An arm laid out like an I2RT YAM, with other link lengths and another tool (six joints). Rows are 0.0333 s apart.
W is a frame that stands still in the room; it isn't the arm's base.
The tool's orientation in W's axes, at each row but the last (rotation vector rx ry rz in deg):
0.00, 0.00, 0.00
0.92, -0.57, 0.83
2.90, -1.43, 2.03
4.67, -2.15, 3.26
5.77, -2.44, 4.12
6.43, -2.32, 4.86
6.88, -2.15, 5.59
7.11, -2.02, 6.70
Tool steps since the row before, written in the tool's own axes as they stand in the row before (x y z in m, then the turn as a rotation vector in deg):
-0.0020, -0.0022, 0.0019, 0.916, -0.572, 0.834
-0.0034, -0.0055, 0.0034, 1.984, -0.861, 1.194
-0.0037, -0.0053, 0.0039, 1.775, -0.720, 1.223
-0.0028, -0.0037, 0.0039, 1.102, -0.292, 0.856
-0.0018, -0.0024, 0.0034, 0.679, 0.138, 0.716
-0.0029, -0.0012, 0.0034, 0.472, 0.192, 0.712
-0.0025, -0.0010, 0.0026, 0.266, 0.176, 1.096
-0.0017, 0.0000, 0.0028, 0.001, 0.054, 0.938
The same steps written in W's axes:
-0.0020, -0.0022, 0.0019, 0.916, -0.572, 0.834
-0.0034, -0.0056, 0.0033, 1.984, -0.851, 1.200
-0.0036, -0.0056, 0.0035, 1.770, -0.719, 1.231
-0.0027, -0.0042, 0.0035, 1.086, -0.300, 0.873
-0.0017, -0.0029, 0.0031, 0.639, 0.111, 0.757
-0.0029, -0.0018, 0.0031, 0.428, 0.148, 0.749
-0.0025, -0.0015, 0.0024, 0.213, 0.066, 1.120
-0.0018, -0.0005, 0.0027, -0.032, -0.064, 0.937

